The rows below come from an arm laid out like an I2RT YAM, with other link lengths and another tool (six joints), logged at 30 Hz.
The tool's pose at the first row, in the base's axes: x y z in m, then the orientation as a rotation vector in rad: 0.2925 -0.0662 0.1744 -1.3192 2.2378 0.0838
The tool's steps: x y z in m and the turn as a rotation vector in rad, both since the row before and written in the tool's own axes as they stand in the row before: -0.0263 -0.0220 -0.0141 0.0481 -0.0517 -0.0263; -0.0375 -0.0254 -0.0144 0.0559 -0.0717 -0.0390; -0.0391 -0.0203 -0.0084 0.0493 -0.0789 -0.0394; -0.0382 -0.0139 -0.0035 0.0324 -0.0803 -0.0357; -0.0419 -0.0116 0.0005 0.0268 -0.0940 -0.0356; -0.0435 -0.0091 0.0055 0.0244 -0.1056 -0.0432
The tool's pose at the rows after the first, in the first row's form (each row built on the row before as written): 0.3148 -0.0612 0.2036 -1.3060 2.1654 0.0536; 0.3412 -0.0493 0.2413 -1.2947 2.0661 0.0237; 0.3633 -0.0318 0.2762 -1.2840 1.9623 0.0061; 0.3793 -0.0103 0.3070 -1.2783 1.8640 0.0081; 0.3932 0.0162 0.3385 -1.2711 1.7557 0.0238; 0.4047 0.0466 0.3693 -1.2672 1.6335 0.0438
